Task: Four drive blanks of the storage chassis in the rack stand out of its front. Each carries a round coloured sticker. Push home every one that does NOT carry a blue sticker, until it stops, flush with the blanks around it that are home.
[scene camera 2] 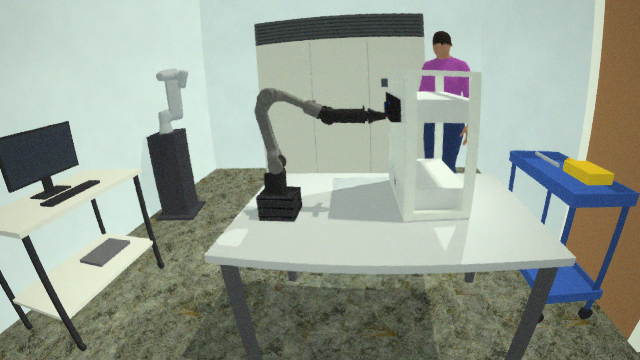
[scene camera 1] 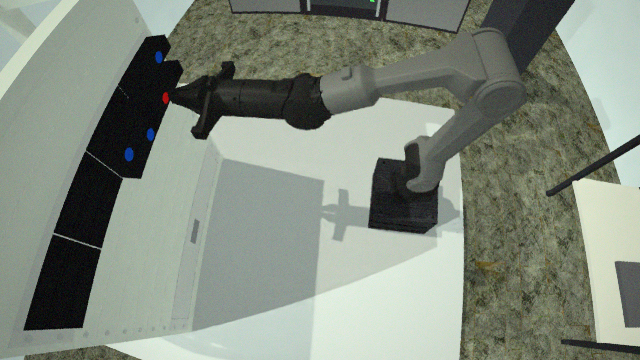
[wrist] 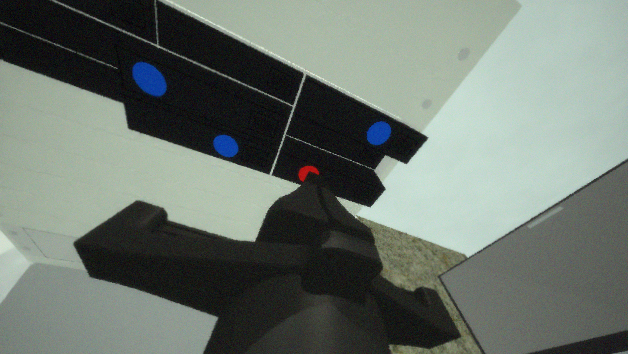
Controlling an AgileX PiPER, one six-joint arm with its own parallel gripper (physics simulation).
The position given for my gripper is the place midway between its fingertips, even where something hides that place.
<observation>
I see my gripper (scene camera 1: 171,96) and a white rack (scene camera 2: 417,184).
My gripper shows as well in the wrist view (wrist: 311,182).
</observation>
